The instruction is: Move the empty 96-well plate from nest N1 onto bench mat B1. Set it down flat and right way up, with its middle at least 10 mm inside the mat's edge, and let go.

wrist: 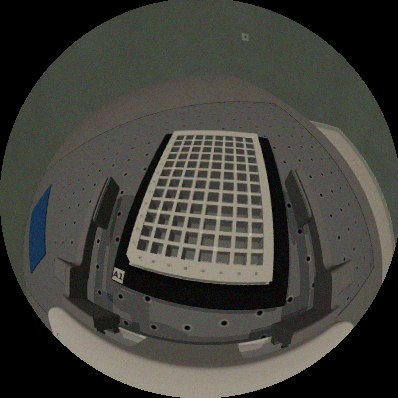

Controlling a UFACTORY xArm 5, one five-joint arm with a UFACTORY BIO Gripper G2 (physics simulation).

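Frame: origin at the arm's base, x back, y right, z up, level; centimetres.
Where they show: hand, tool point: (pixel 196 199).
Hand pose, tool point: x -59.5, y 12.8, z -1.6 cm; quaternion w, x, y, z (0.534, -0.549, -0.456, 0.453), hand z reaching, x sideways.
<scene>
Things, the pixels of their top centre, and the offset from my tool point. Level surfaces: height alone.
- white 96-well plate, top centre: (pixel 207 178) dz +0.8, dx -0.9, dy +1.0 cm
- black nest, top centre: (pixel 208 188) dz -0.3, dx -0.9, dy +1.0 cm
- grey bench top, surface height: dz -1.8 cm
The white 96-well plate (pixel 205 203) lies flat and right way up on the black nest (pixel 200 295), its open square wells facing up. A small A1 label shows at the nest's near left corner. My gripper (pixel 203 196) is open and empty. Its two fingers stand wide apart, one to the left and one to the right of the plate and nest, touching neither in this view. A flat blue area (pixel 39 231) shows at the far left; no label on it can be read, so I cannot tell if it is mat B1.
A grey bench top (pixel 335 216) with rows of small holes lies around the nest. A pale raised surface (pixel 367 172) runs along the right side. The green-grey floor shows beyond the bench, with a small light square (pixel 245 37) on it.
</scene>
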